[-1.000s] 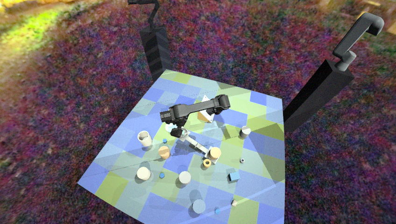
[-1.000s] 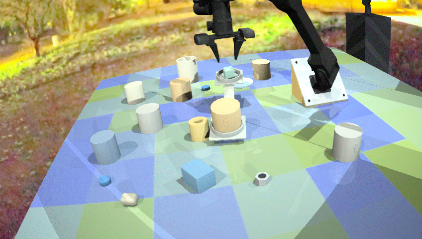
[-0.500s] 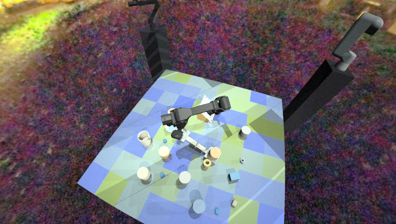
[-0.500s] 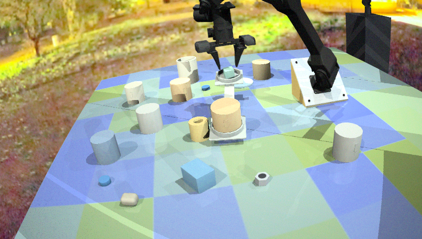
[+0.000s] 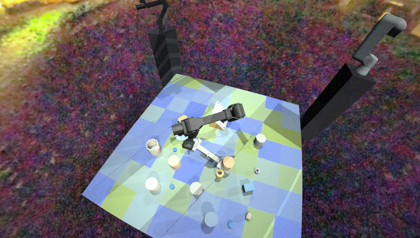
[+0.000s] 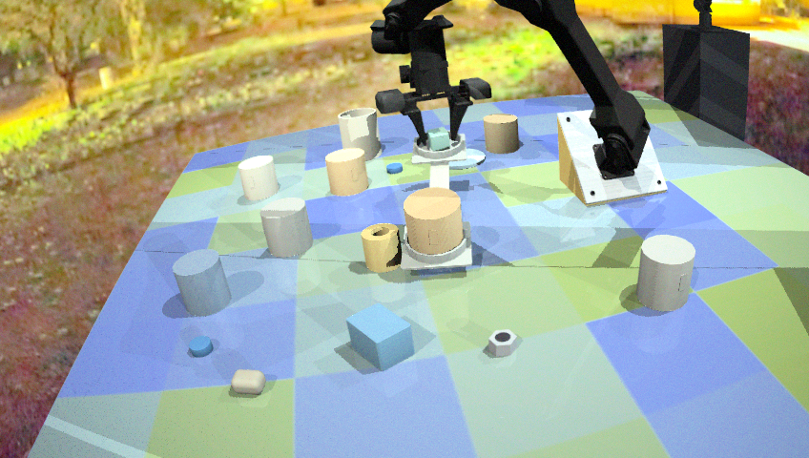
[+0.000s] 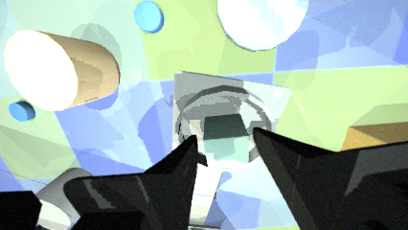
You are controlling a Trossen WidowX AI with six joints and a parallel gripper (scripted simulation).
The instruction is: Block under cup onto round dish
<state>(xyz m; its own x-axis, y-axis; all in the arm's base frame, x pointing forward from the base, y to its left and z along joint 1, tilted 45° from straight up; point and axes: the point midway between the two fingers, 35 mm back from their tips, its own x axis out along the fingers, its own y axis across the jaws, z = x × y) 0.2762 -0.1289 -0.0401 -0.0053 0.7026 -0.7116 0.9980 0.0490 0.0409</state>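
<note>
Right now the round pale-blue dish is 12 cm to the right of my gripper tip, 8 cm below it and 6 cm behind it. From my gripper tip the other things lie so: balance: 12 cm to the left, 6 cm below, 3 cm ahead; then balance beam: 12 cm to the left, 4 cm below, 3 cm ahead; then teal block: 1 cm above.
</note>
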